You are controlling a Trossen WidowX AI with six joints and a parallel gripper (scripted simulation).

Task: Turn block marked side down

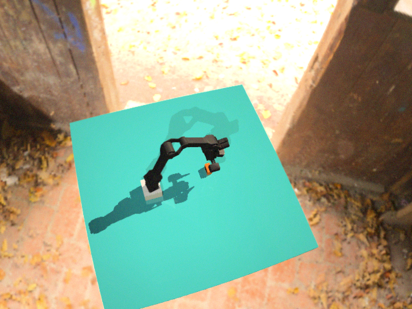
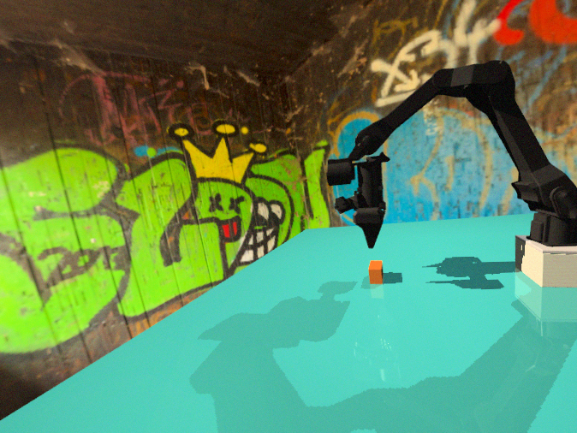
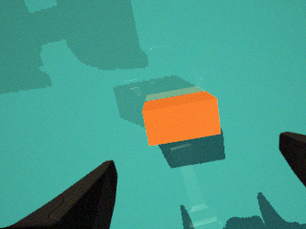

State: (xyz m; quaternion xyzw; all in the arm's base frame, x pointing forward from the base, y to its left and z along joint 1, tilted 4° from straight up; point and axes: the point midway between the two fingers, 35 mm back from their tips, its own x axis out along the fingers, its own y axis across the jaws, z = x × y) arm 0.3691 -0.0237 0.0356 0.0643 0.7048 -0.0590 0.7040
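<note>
Right now my gripper tip is 8 cm above the orange block and 1 cm past it.
</note>
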